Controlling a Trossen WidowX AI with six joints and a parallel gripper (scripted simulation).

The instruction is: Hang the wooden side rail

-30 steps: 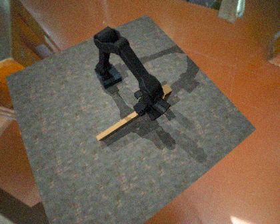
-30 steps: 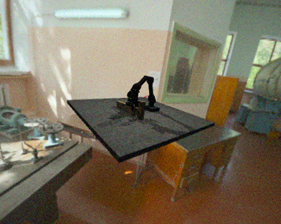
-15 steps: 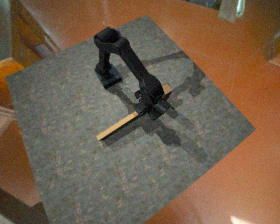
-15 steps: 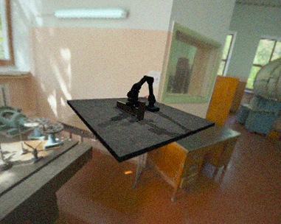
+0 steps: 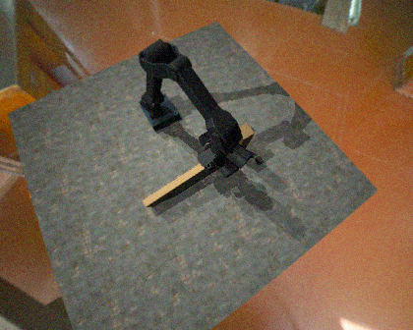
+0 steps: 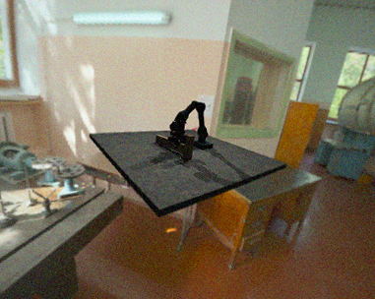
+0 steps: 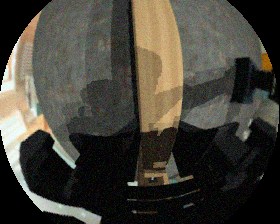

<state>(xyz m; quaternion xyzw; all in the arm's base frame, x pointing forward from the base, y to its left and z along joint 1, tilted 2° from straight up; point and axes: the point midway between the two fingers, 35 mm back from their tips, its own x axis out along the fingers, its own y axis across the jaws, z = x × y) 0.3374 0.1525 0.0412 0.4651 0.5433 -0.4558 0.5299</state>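
Now: the headboard post 20 mm behind my gripper tip, 110 mm to the left of it and 40 mm above it.
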